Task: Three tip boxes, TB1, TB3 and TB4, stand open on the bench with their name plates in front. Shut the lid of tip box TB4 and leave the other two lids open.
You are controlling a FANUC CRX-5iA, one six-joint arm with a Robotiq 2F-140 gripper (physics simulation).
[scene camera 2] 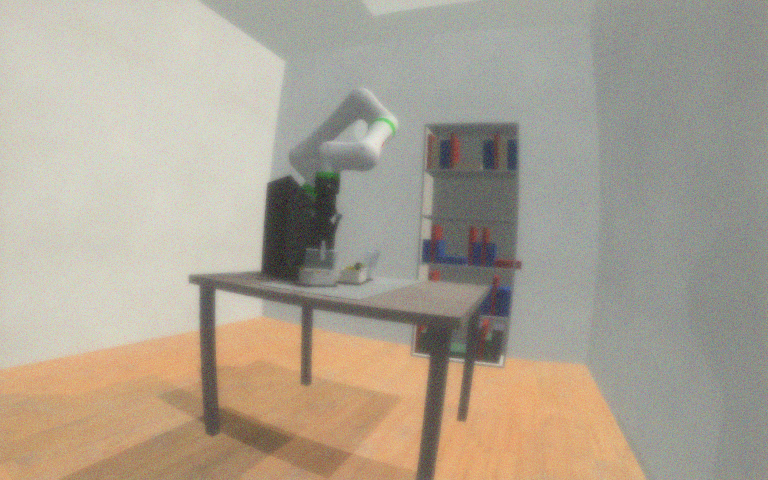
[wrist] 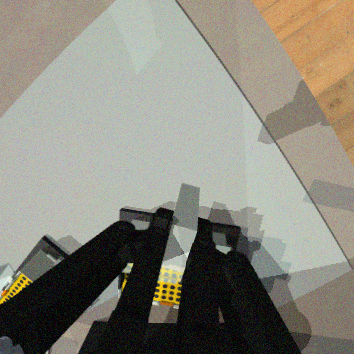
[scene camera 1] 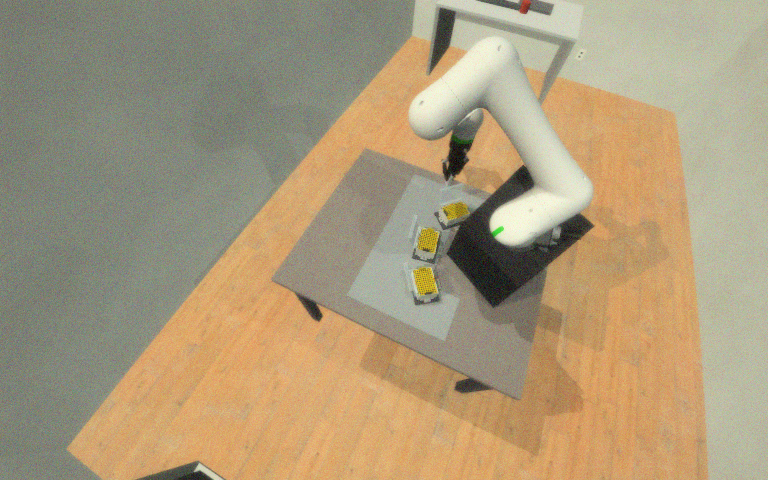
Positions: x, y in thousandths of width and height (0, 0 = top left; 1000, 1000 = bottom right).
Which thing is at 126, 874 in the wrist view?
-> My gripper.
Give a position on a pale mat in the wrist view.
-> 386, 295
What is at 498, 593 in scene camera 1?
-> A pale mat.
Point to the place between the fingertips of my gripper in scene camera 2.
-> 420, 543
